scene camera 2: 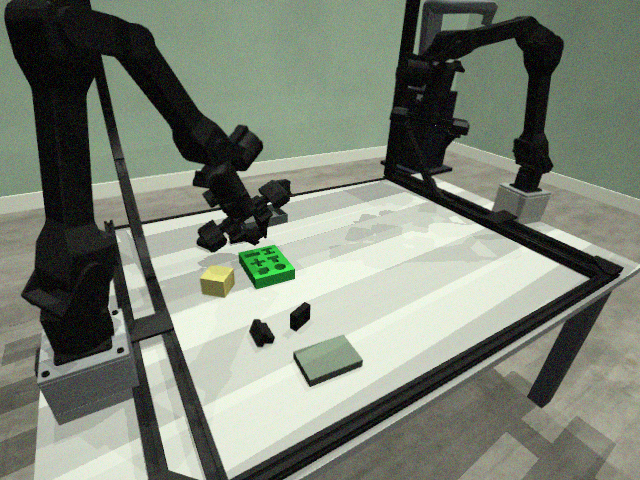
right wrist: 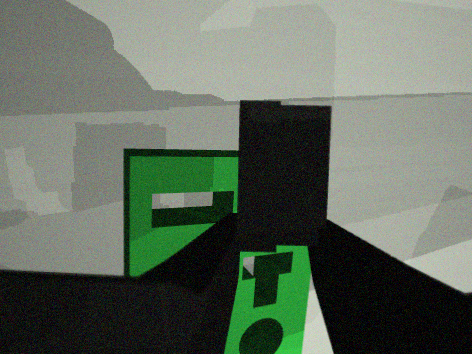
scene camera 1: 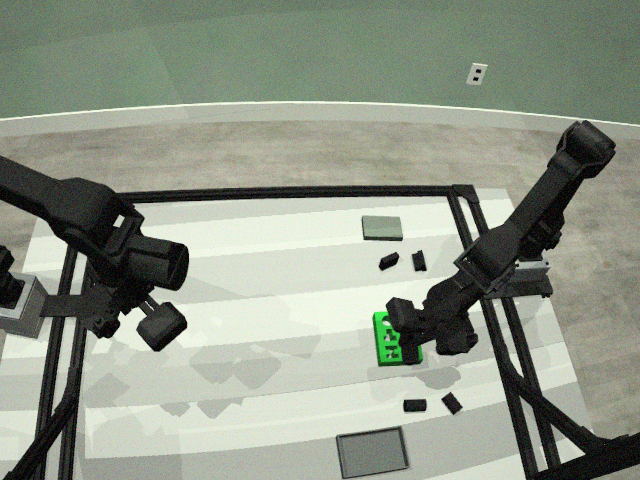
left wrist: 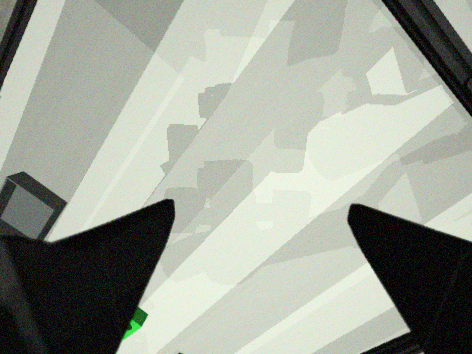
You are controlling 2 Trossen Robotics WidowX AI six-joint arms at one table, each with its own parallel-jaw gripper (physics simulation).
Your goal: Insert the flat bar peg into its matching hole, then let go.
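The green block with shaped holes [scene camera 1: 378,335] [scene camera 2: 266,281] [left wrist: 134,327] [right wrist: 175,175] lies flat on the table. My right gripper [scene camera 1: 410,345] [scene camera 2: 253,233] [right wrist: 274,227] is shut on the black flat bar peg [right wrist: 284,175], held above the block. In the right wrist view the block's long rectangular hole [right wrist: 182,218] shows left of the peg, partly behind a finger. The peg hides part of the block; its lower end and its height above the block cannot be made out. My left gripper [left wrist: 260,209] is open and empty, away from the block, at the left in scene camera 1.
A yellow block [scene camera 2: 217,282] stands beside the green block. Two black pegs [scene camera 1: 389,260] [scene camera 1: 418,260] lie near a grey-green flat box [scene camera 1: 381,228] [scene camera 2: 328,359]. Two more pegs [scene camera 1: 414,405] [scene camera 1: 451,403] lie near the grey tray [scene camera 1: 372,452] [left wrist: 30,210]. Black frame rails edge the table.
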